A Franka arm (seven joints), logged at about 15 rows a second.
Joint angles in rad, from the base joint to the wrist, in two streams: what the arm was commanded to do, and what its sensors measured. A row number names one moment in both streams.
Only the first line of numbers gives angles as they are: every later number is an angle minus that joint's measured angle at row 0.
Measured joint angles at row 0:
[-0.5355 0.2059 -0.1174 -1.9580 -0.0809 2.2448 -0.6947]
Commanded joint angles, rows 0 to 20:
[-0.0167 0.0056 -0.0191 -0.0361 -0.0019 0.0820 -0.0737]
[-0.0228 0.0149 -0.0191 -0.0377 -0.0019 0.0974 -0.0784]
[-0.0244 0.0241 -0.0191 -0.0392 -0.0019 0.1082 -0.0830]
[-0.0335 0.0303 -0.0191 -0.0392 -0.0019 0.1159 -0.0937]
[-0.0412 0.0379 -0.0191 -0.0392 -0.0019 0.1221 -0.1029]
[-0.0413 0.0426 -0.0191 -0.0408 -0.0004 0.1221 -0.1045]
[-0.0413 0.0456 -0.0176 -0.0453 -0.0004 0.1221 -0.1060]
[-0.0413 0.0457 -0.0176 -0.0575 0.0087 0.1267 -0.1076]
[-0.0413 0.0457 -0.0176 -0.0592 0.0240 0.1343 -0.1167]
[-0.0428 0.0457 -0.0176 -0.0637 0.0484 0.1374 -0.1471]
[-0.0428 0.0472 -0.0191 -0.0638 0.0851 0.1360 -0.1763]
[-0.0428 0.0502 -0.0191 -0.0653 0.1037 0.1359 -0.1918]
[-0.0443 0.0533 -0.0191 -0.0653 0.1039 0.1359 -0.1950]
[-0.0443 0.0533 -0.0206 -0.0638 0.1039 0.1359 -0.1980]
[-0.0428 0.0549 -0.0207 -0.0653 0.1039 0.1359 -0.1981]
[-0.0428 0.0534 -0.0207 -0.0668 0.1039 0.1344 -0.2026]
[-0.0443 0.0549 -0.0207 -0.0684 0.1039 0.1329 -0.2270]
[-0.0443 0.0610 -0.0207 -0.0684 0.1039 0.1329 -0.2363]
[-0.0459 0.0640 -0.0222 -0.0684 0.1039 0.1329 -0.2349]
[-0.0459 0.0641 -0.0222 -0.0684 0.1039 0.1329 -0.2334]
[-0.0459 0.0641 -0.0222 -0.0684 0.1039 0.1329 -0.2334]
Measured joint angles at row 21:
[-0.0374 0.0673 -0.0209 -0.0614 0.0814 0.1161 -0.1908]
